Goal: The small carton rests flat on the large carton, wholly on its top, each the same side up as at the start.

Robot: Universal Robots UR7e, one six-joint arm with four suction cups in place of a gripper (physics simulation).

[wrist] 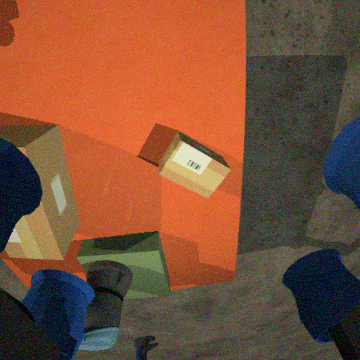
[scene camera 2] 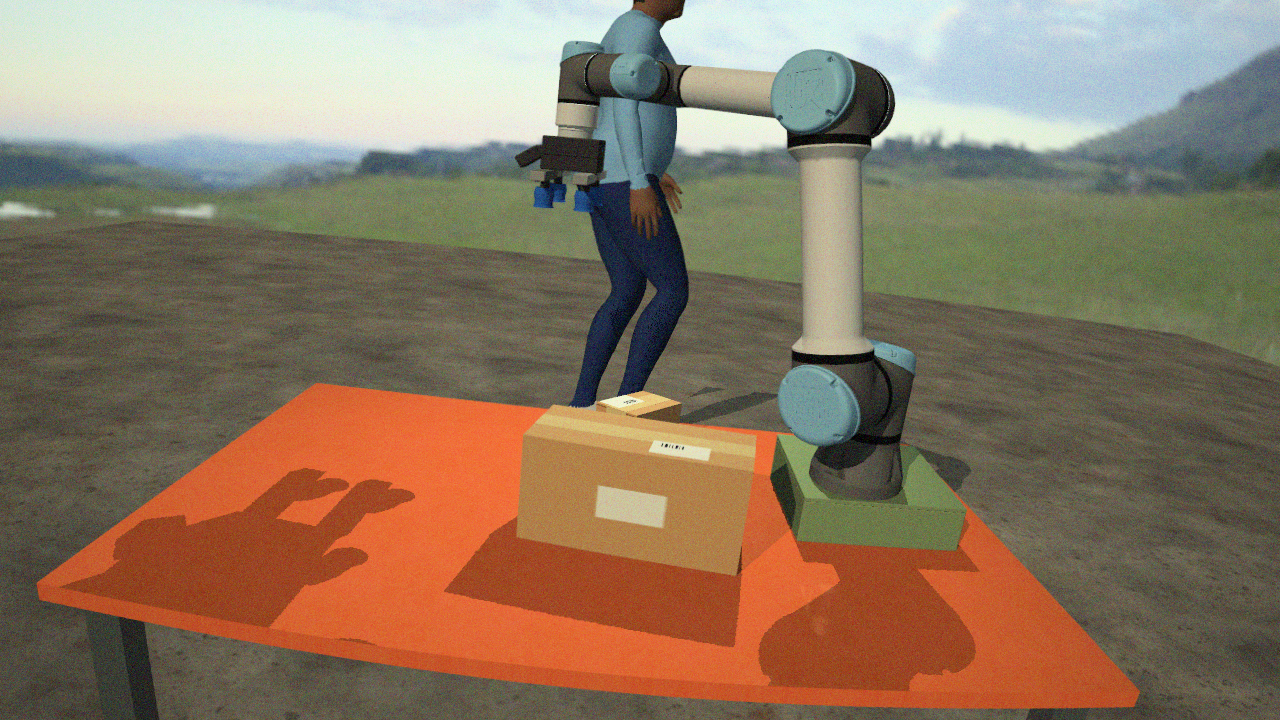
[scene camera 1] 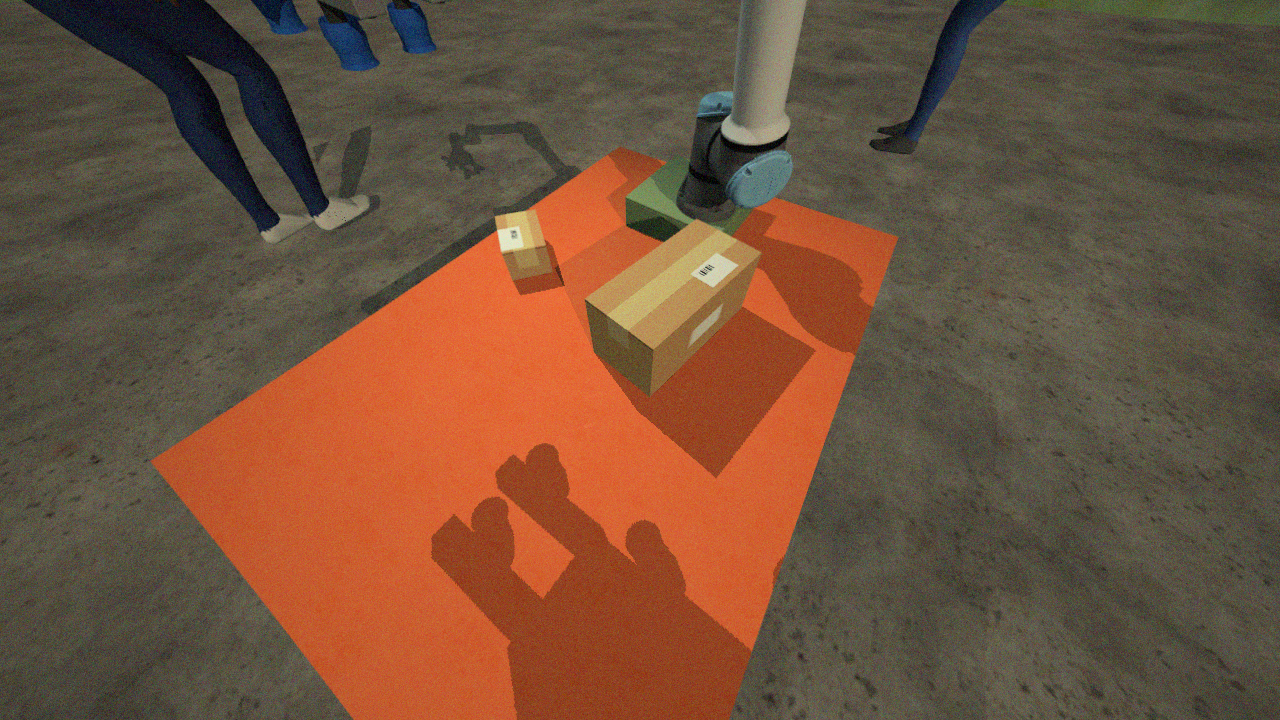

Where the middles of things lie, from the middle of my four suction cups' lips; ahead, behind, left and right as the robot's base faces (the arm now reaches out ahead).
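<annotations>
The small carton (scene camera 1: 523, 248) is 60 mm to the right of my suction cup, 160 mm behind it and 420 mm below it. And the large carton (scene camera 2: 668, 493), again counting from my suction cup, is 360 mm to the left of it, 190 mm behind it and 380 mm below it.
</annotations>
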